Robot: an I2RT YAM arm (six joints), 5 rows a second.
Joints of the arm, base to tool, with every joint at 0 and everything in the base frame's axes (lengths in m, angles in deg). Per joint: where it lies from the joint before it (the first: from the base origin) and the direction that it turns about. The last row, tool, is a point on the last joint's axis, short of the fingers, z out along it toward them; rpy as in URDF.
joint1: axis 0 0 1 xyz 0.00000 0.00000 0.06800
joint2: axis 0 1 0 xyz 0.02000 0.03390 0.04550
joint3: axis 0 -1 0 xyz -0.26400 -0.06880 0.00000
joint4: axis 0 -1 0 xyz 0.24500 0.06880 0.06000
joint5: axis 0 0 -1 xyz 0.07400 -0.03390 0.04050
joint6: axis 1 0 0 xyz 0.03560 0.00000 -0.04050
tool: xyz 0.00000 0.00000 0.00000 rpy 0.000 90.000 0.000
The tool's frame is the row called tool.
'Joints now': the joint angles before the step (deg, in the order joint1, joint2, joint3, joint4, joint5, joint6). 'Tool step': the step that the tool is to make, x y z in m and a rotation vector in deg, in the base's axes. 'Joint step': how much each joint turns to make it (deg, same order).
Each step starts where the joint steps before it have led.
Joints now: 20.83, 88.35, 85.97, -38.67, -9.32, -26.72
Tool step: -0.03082, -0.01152, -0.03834, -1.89, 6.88, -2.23
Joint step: 0.18, -6.07, -12.22, -0.62, 1.23, 2.20
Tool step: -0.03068, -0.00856, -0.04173, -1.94, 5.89, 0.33
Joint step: 0.61, -5.19, -12.03, 0.71, -0.08, 0.43
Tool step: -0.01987, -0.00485, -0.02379, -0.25, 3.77, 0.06
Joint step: 0.53, -3.08, -6.86, 0.35, -0.70, 1.06
